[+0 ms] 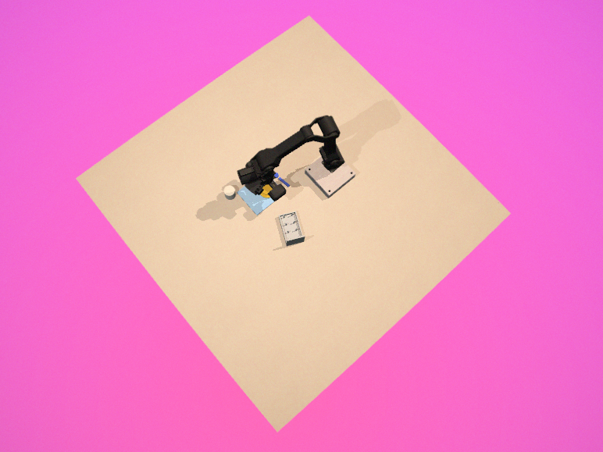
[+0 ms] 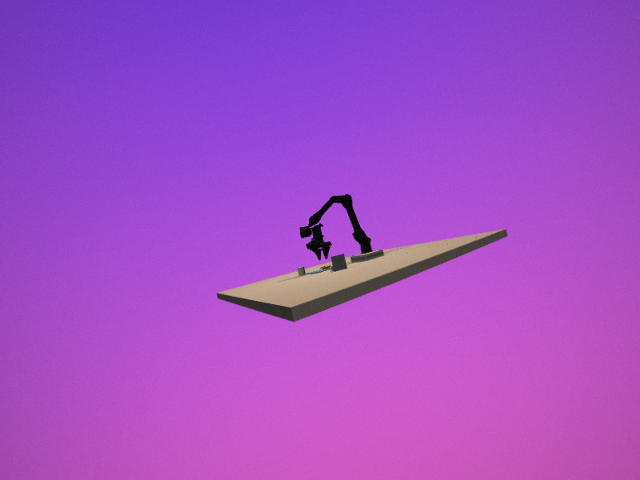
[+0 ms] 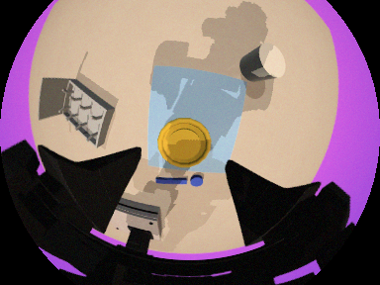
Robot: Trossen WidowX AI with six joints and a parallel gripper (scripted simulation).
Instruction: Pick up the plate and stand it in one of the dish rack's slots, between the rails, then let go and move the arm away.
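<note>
My gripper tip is now 50 mm above the yellow plate and 10 mm past it. Round my gripper tip: light blue mat 60 mm below, 20 mm ahead, 10 mm to the right; white cup 120 mm ahead, 90 mm to the right, 40 mm below; blue spoon 80 mm behind, 60 mm below.
</note>
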